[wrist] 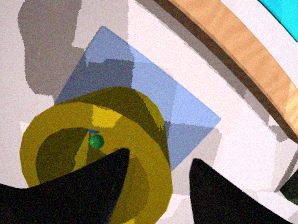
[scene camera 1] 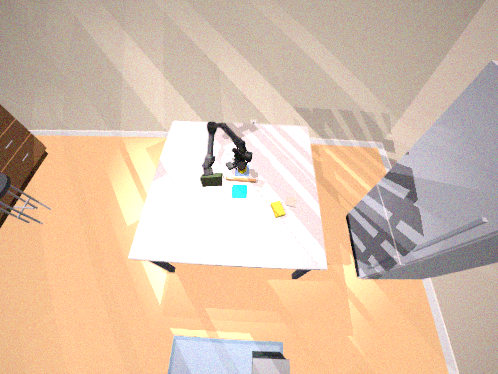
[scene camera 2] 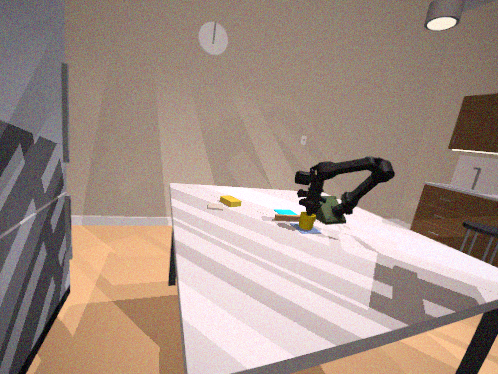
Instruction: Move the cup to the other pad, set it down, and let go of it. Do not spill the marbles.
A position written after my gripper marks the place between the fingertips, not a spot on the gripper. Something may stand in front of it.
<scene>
I see my gripper (wrist: 160,161) and a yellow cup (wrist: 57,142).
</scene>
